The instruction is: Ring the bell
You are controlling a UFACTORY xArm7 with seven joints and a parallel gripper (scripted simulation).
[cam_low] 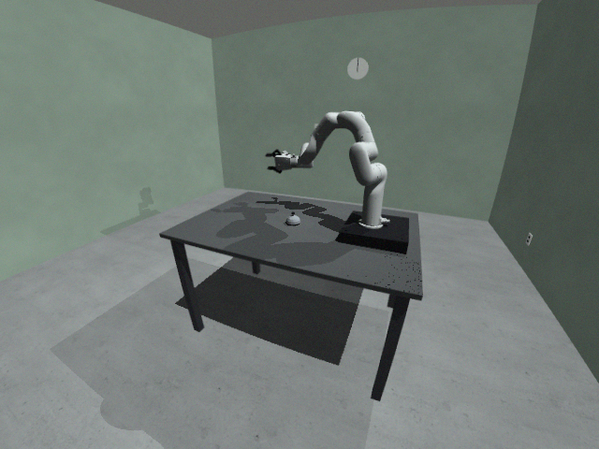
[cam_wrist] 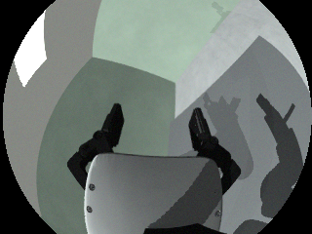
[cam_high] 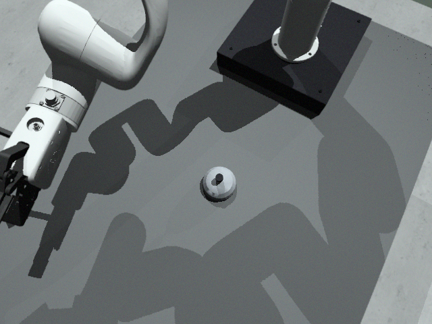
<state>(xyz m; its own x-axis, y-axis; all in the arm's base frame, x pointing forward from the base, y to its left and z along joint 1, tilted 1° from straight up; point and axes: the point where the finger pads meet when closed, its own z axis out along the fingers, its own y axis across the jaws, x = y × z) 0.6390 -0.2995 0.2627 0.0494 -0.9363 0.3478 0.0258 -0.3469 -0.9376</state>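
My gripper is now 21 cm past the bell button, 23 cm to the right of it and 25 cm above it. Also, from my hand: bell: 21 cm behind, 23 cm to the left, 27 cm below.
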